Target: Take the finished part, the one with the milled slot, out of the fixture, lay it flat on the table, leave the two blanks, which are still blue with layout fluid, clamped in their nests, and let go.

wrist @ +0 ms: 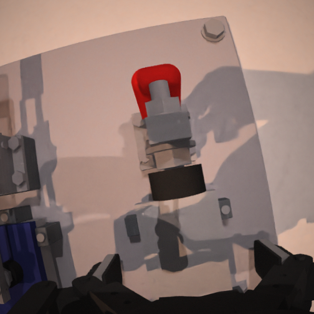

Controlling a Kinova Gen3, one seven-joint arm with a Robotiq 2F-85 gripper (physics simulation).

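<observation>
My gripper [187, 262] is open, with its two fingers wide apart at the bottom of the wrist view and no part between them. Beyond it is a nest with small dark locating blocks; bare plate and shadow show between them, and the nest's near end is partly hidden by the gripper. The finished part with the milled slot does not show. A toggle clamp [169, 127] with a red handle [156, 72] and a black tip [177, 182] stands behind this nest. A blue blank [30, 250] sits in its nest at the lower left, partly cut off. The second blank does not show.
The pale fixture plate [90, 100] fills most of the view, with a hex bolt [214, 29] at its far right corner. A dark clamp mount [25, 162] stands at the left edge. The table [285, 115] shows beyond the plate's right edge, partly in shadow.
</observation>
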